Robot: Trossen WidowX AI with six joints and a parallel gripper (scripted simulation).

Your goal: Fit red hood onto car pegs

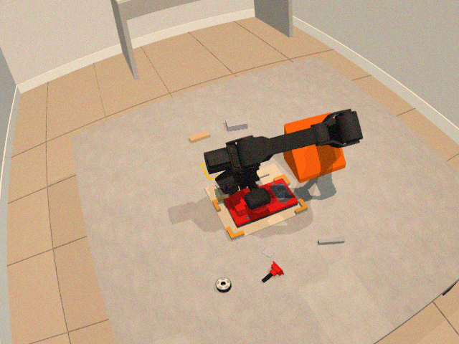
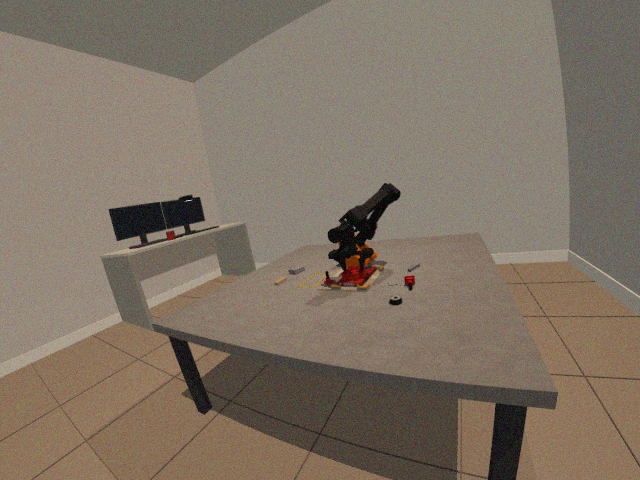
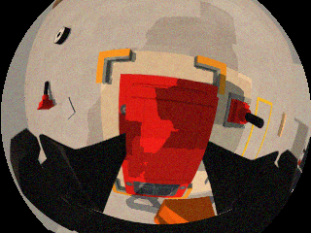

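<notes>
Now: the red hood right at my gripper tip. Also, from my gripper tip: wheel 23 cm to the left, 16 cm ahead, 3 cm below; then tan block 39 cm to the right, 5 cm ahead, 4 cm below; then light engine block 2 cm below.
</notes>
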